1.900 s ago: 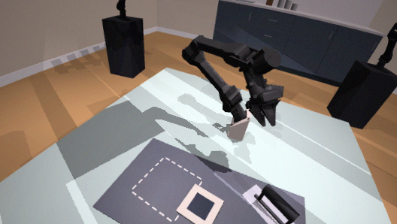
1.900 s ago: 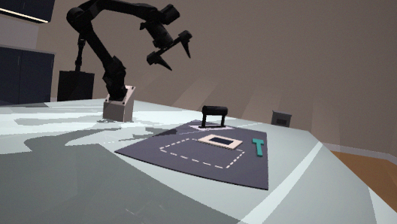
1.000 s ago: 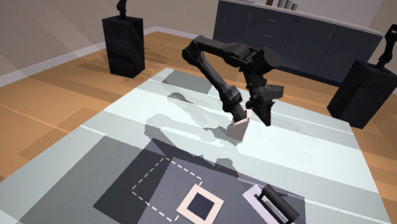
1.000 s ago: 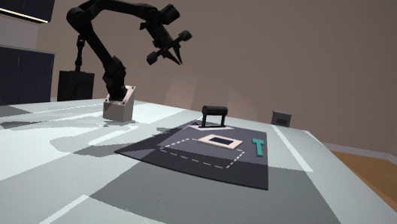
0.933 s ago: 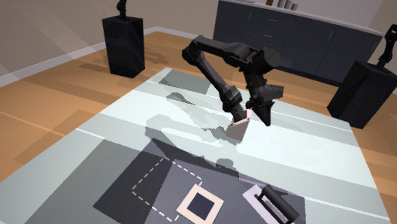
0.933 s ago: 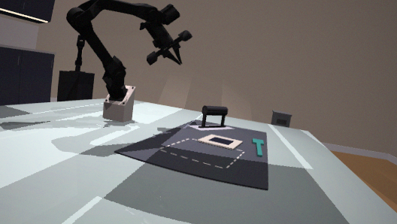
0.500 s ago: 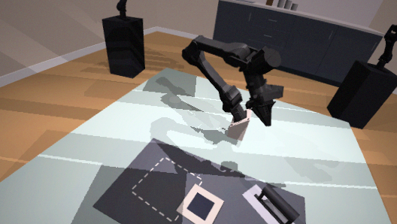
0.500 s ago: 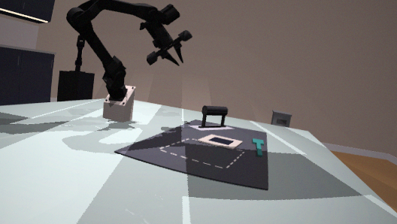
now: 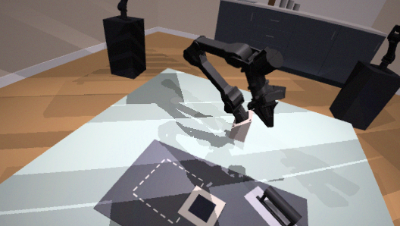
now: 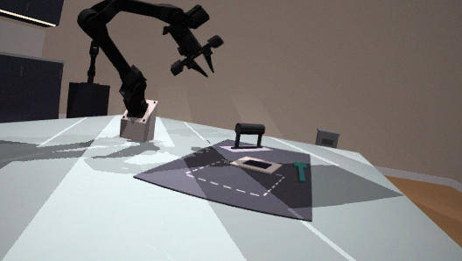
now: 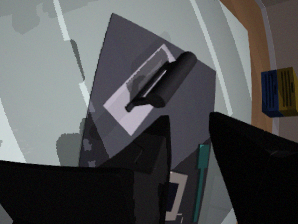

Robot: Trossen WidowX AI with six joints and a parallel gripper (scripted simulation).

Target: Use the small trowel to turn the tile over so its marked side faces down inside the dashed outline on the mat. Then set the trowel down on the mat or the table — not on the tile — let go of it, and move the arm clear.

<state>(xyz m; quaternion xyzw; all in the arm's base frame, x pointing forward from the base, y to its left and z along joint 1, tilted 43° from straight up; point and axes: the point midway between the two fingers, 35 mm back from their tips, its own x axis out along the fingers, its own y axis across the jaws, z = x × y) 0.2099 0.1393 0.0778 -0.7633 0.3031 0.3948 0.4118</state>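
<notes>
Right now my gripper tip is 160 mm short of the trowel, 100 mm to the right of it and 200 mm above it. The rest, counted from my gripper tip: dark mat 180 mm ahead, 120 mm to the right, 250 mm below; then teal t-shaped piece 320 mm ahead, 120 mm to the right, 230 mm below; then square peach tile 190 mm ahead, 150 mm to the right, 230 mm below.
</notes>
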